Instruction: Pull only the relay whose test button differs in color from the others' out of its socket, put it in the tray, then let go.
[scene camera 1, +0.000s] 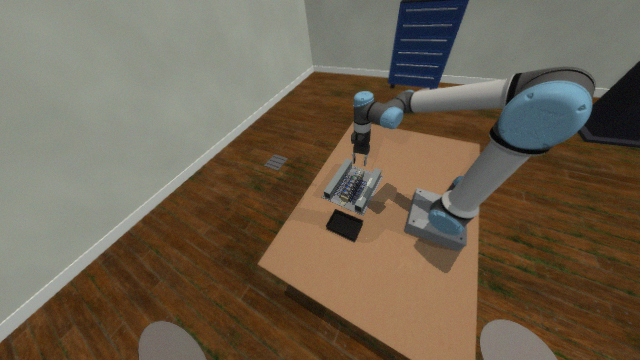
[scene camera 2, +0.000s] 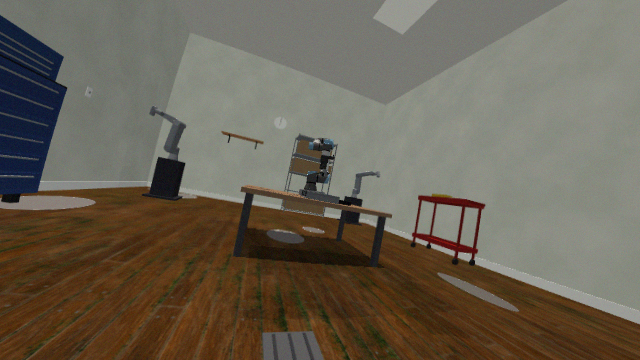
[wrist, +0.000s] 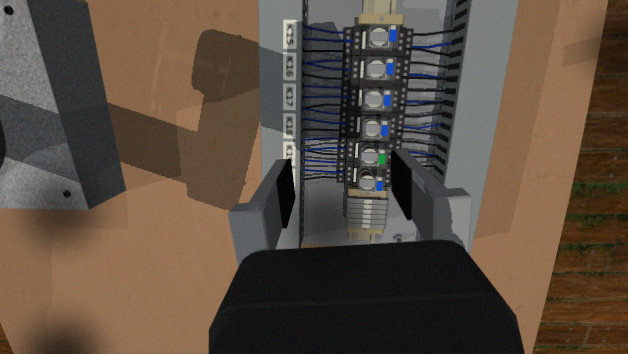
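Where they show: gripper, fingertip midpoint: (scene camera 1: 359, 163) (scene camera 2: 323, 176) (wrist: 341, 175); arm's base, link origin: (scene camera 2: 310, 190).
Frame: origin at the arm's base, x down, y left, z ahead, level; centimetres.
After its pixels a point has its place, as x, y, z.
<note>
In the wrist view a row of clear relays stands in black sockets on a rail. The relay with the green test button (wrist: 370, 156) @[0.5, -10.9, 47.7] is in its socket beside label K19, second from the near end. The other relays, such as the far one (wrist: 378, 37) @[0.5, 0.3, 49.6], have blue buttons. My gripper (wrist: 341, 175) @[-15.5, -7.7, 45.0] (scene camera 1: 360, 163) @[-15.5, -7.7, 45.0] is open and empty, above the near end of the row, with its fingers on either side of the row's line. The black tray (scene camera 1: 344, 225) @[7.0, 17.4, 46.1] lies on the table in front of the relay panel in scene camera 1 and shows no relay in it.
Grey wire ducts (wrist: 487, 90) @[1.0, -6.0, 59.6] (scene camera 1: 338, 178) @[1.0, -8.2, 57.2] run along both sides of the relay row, with black and blue wires between. Grey terminal blocks (wrist: 367, 212) @[2.6, -18.0, 46.8] sit at the row's near end. The arm's grey base (scene camera 1: 425, 220) @[-0.7, 6.7, 9.4] stands on the wooden table (scene camera 1: 390, 280) @[7.3, 35.9, 19.9].
</note>
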